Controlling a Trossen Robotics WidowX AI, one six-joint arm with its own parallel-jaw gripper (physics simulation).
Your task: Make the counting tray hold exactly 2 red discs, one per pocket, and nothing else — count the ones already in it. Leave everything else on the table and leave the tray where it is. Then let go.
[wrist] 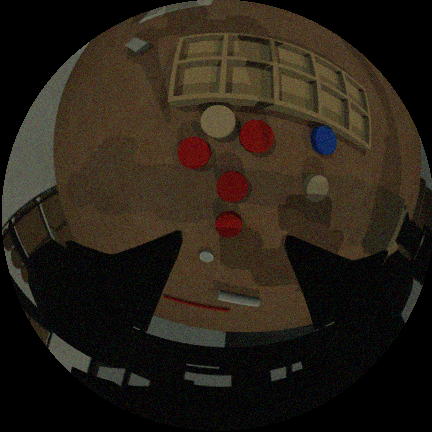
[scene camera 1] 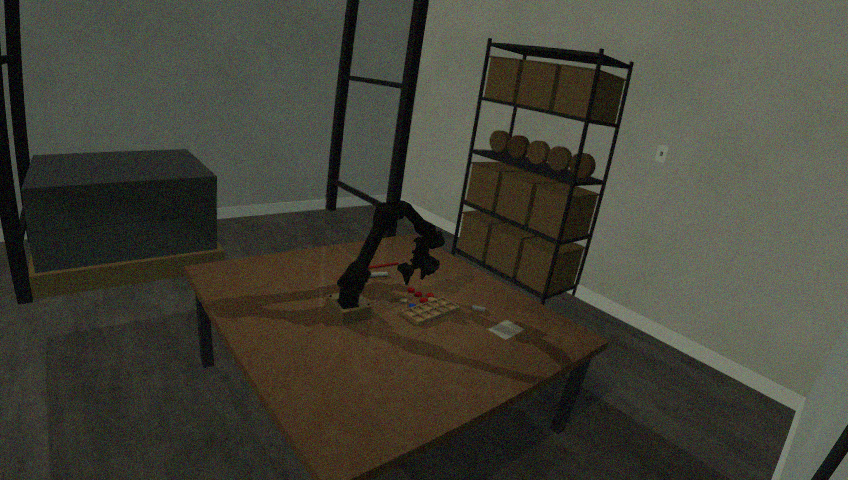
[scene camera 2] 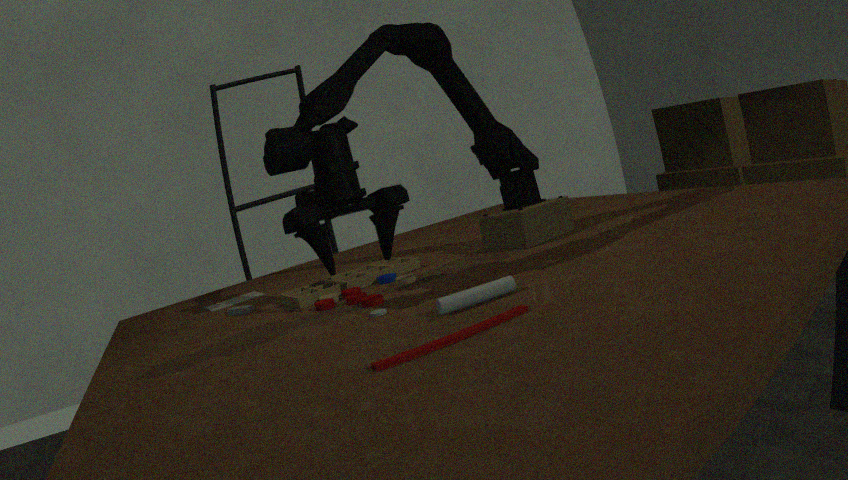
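The wooden counting tray point(scene camera 1: 405, 313) point(wrist: 223, 70) lies flat on the table, with two rows of pockets; I see no disc in them in the wrist view. Several red discs lie on the table beside its long side: one point(wrist: 256, 136) close to the tray, one point(wrist: 194, 153) to its left, one point(wrist: 232, 186) lower down, and one point(wrist: 228, 224) nearest the fingers. My gripper point(scene camera 1: 415, 279) point(scene camera 2: 360, 265) point(wrist: 234, 238) is open and empty, pointing down above the table. In the wrist view the nearest red disc shows just beyond the gap between the fingertips.
Cream discs point(wrist: 218, 121) point(wrist: 317, 187) and a blue disc point(wrist: 324, 140) point(scene camera 2: 386, 277) lie beside the tray. A small white disc point(wrist: 206, 256), a white cylinder point(wrist: 239, 298) point(scene camera 2: 476, 295) and a red stick point(wrist: 196, 303) point(scene camera 2: 449, 339) lie farther off. A pale block point(wrist: 137, 45) and paper point(scene camera 1: 505, 328) lie beyond the tray.
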